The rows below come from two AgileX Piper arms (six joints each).
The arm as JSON. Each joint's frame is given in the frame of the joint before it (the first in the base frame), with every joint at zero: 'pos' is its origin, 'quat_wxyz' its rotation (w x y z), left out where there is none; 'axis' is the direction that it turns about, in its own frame. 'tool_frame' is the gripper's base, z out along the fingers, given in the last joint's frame.
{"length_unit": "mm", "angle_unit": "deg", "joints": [
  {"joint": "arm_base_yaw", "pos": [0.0, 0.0, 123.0], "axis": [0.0, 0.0, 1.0]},
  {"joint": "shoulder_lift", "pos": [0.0, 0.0, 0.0], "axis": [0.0, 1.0, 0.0]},
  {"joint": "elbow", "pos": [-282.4, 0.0, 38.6], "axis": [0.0, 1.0, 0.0]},
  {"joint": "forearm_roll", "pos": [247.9, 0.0, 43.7], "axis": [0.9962, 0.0, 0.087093]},
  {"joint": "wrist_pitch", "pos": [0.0, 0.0, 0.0], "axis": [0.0, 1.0, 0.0]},
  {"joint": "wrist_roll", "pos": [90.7, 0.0, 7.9], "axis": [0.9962, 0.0, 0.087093]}
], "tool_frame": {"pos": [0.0, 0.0, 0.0], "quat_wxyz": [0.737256, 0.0, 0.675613, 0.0]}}
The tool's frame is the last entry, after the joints.
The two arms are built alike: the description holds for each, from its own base.
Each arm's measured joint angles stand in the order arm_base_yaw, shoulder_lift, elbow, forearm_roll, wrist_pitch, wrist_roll.
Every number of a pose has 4 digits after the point. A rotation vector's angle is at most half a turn.
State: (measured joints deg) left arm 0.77 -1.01 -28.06 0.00 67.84 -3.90; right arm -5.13 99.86 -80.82 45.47 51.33 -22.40
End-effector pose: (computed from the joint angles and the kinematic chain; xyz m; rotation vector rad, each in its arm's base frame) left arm -0.0119 -0.0002 0.2646 -0.0880 2.1586 -0.0315; right arm 0.3811 0.0167 0.2929 0.0924 2.4659 0.7789
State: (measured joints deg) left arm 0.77 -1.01 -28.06 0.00 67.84 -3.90; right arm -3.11 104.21 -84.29 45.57 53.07 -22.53
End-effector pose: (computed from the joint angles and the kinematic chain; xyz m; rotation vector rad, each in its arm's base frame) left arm -0.0119 -0.0002 0.2646 -0.0880 2.1586 -0.0315; right arm 0.3966 0.0305 0.2806 0.0388 2.5080 0.8188
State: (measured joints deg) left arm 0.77 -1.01 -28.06 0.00 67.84 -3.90; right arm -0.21 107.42 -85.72 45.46 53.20 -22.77
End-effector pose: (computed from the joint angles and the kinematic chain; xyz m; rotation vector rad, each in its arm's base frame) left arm -0.0119 -0.0002 0.2646 -0.0880 2.1586 -0.0315; right arm 0.4056 0.0505 0.2652 -0.0195 2.5487 0.8436
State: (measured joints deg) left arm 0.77 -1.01 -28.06 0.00 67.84 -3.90; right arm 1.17 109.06 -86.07 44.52 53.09 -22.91
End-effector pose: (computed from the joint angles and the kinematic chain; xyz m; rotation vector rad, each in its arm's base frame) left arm -0.0119 -0.0002 0.2646 -0.0880 2.1586 -0.0315; right arm 0.4088 0.0594 0.2545 -0.0545 2.5799 0.8369
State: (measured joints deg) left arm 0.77 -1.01 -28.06 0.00 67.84 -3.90; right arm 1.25 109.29 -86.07 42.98 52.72 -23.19
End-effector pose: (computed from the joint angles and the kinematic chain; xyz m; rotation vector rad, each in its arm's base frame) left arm -0.0119 -0.0002 0.2646 -0.0880 2.1586 -0.0315; right arm 0.4094 0.0583 0.2516 -0.0764 2.5900 0.8022
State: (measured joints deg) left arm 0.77 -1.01 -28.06 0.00 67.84 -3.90; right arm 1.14 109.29 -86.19 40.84 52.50 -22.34
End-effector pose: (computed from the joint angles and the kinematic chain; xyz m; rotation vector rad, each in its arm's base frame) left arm -0.0119 -0.0002 0.2646 -0.0880 2.1586 -0.0315; right arm 0.4095 0.0554 0.2506 -0.0795 2.6041 0.7619
